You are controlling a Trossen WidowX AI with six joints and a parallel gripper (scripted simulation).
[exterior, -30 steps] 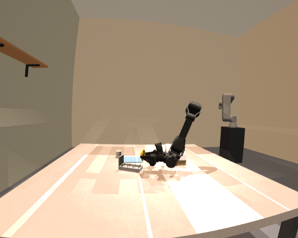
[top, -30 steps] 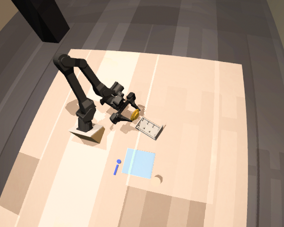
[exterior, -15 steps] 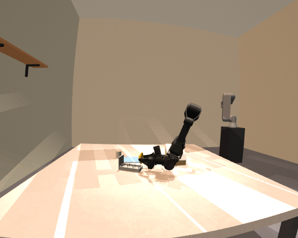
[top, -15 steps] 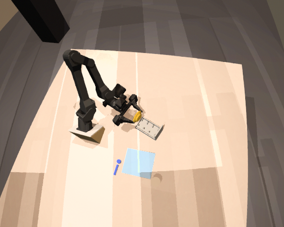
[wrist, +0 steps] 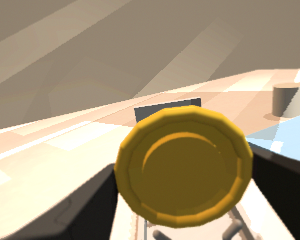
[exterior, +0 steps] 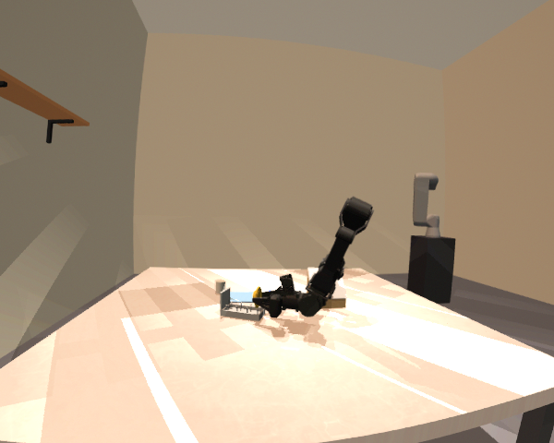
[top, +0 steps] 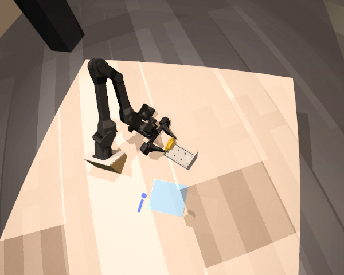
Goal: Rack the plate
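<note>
The grey dish rack lies 5 cm below my gripper tip, 4 cm ahead of it and 2 cm to the right of it. Also, from my gripper tip: blue spoon (25 cm to the right, 7 cm below, 6 cm behind); light blue mat (21 cm to the right, 7 cm below, 4 cm ahead); yellow plate (1 cm behind).
</note>
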